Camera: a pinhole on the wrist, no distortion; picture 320 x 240 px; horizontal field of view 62.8 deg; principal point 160.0 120.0 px. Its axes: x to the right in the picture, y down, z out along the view. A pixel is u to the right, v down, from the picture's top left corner.
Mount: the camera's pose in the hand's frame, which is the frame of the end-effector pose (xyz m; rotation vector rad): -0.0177 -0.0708 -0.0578 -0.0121 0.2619 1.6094
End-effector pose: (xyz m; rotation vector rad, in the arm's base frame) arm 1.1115 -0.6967 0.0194 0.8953 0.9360 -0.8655
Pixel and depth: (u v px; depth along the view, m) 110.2 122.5 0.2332
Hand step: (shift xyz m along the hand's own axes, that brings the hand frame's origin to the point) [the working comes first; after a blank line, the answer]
In the camera's frame: -0.0443 0.0022 0.2332

0.0183 -0.0736 0.1768
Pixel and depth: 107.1 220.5 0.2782
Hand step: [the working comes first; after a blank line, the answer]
In the camera's frame: -0.0561 0.1067 0.2782

-0.0771 -0.0807 0.2393
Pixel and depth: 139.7 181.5 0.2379
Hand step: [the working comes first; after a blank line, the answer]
In the camera's frame: -0.0184 0.0558 0.2379

-0.0354 -0.0490 0.1856
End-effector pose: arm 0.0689 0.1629 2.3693 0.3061 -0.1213 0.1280
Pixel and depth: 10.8 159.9 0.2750
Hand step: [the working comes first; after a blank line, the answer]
In the camera's frame: -0.1565 0.0419 0.2750

-0.0077 -0.1779 0.2427
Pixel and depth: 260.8 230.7 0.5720
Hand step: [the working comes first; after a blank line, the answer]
In the camera's frame: 0.2200 0.2416 0.5720

-0.1819 0.2381 0.5003
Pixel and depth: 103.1 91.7 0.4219
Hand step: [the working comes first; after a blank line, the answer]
In the camera's frame: -0.0916 -0.0456 0.4219

0.0971 -0.0854 0.3606
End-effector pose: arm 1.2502 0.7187 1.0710 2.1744 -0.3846 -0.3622
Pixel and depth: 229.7 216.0 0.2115
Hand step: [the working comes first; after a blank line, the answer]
In the camera's frame: 0.0562 0.0775 0.2115

-0.0652 0.0191 0.1509
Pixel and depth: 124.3 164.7 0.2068
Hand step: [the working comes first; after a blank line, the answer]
In the camera's frame: -0.0282 0.0353 0.2068

-0.0193 -0.0634 0.1537
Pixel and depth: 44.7 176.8 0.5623
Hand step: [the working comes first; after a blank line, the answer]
In the camera's frame: -0.2473 0.1218 0.5623

-0.0373 -0.2195 0.5502
